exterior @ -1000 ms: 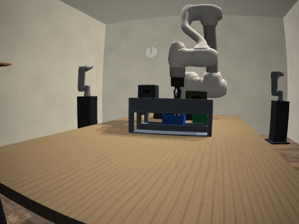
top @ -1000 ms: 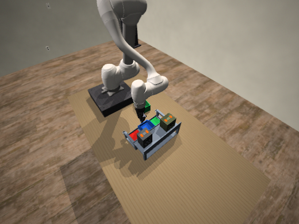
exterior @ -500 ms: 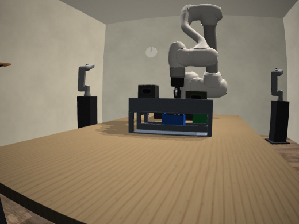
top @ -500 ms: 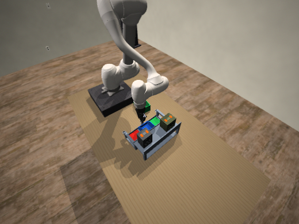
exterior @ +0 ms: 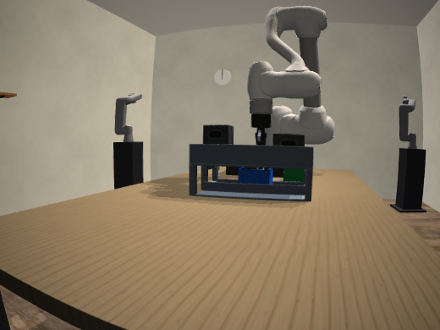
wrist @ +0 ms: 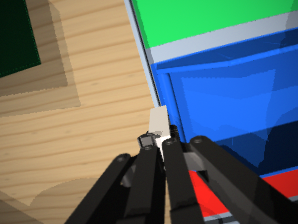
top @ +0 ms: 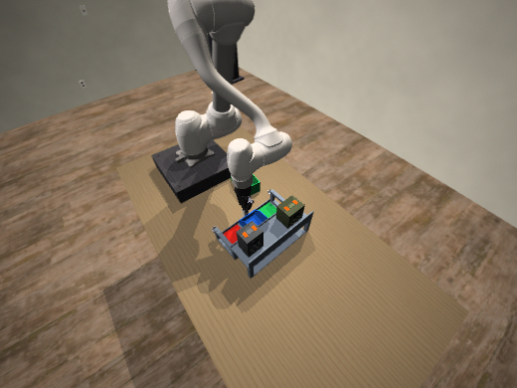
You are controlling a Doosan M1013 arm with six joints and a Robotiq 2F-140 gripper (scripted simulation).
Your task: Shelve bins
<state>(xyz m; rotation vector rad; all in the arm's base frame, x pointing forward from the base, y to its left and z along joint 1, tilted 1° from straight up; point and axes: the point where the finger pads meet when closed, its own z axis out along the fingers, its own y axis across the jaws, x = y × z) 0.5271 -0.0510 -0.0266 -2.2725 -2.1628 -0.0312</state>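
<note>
Now: the green bin 180 mm behind my hand, 150 mm to the left of it and 20 mm below it. Round my hand: blue bin 90 mm ahead, 20 mm below; then olive box 200 mm ahead, 110 mm to the left, 90 mm above; then black box 180 mm ahead, 120 mm to the right, 100 mm above.
</note>
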